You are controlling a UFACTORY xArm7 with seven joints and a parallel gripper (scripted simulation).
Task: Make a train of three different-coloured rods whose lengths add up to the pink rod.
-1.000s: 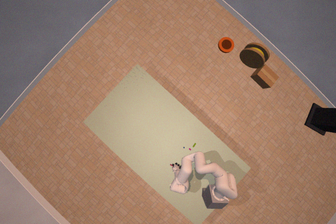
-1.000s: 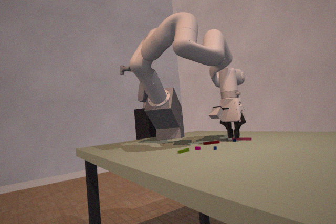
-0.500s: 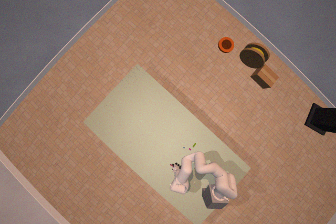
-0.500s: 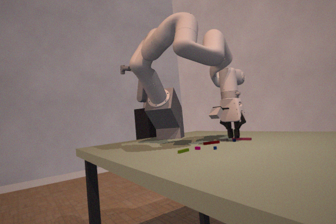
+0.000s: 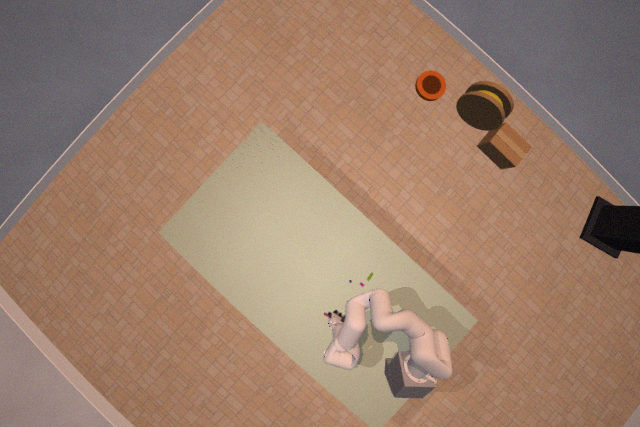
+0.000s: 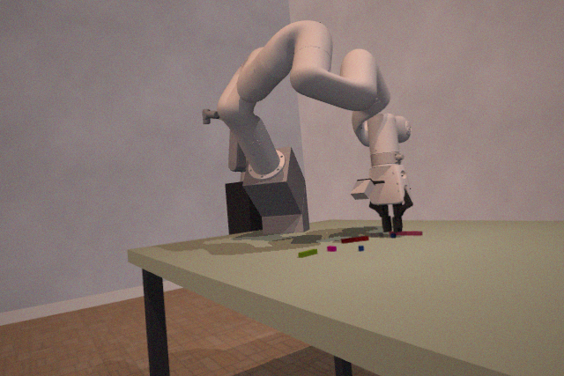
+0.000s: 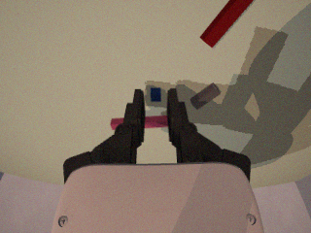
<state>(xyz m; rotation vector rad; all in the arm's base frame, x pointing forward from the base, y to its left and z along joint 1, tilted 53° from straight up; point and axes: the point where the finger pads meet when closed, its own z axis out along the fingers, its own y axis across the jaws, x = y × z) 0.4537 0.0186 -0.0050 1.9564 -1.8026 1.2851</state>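
Right now my hand is 40 mm to the right of the pink rod, 30 mm above it and 20 mm short of it. Also, from my hand: grey rod 50 mm behind, 30 mm below, 10 mm to the left; then red rod 70 mm to the right, 70 mm behind, 30 mm below; then magenta rod 210 mm to the right, 50 mm behind, 30 mm below.
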